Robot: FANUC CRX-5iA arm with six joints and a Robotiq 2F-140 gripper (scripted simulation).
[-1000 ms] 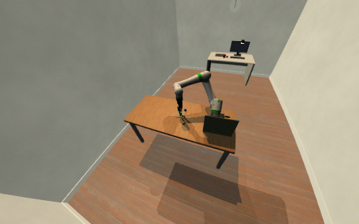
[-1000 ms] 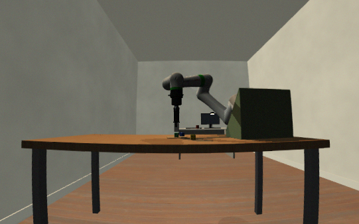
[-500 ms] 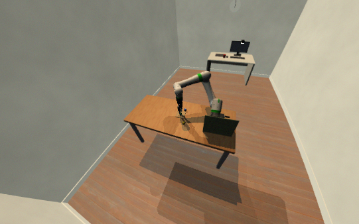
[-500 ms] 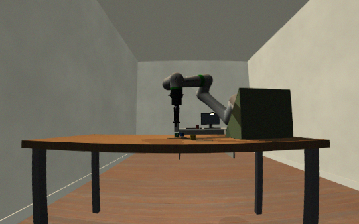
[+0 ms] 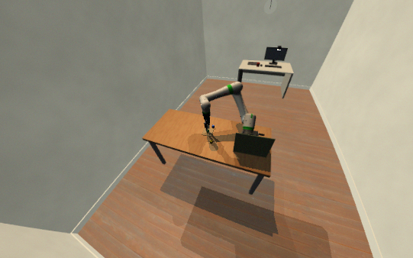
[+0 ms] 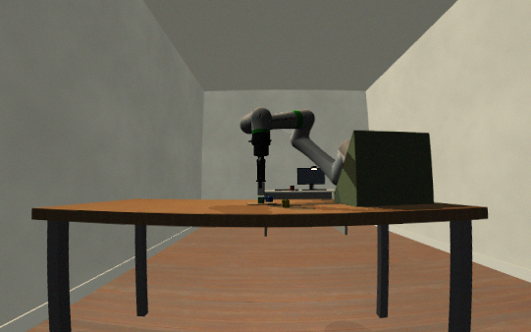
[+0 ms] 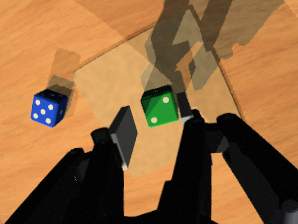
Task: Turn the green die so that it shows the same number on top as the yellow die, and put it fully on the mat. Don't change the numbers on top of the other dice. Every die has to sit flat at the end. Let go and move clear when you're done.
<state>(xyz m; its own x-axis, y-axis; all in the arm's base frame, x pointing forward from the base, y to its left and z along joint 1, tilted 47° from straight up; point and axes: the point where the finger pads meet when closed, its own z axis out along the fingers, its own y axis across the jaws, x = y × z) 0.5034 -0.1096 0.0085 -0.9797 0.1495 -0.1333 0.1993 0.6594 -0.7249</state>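
Now: the green die 6 cm below my hand. From my hand the other things lie so: blue die: 11 cm to the right, 6 cm below, 5 cm behind; yellow die: 17 cm to the left, 9 cm behind, 6 cm below; pale mat: 7 cm below.
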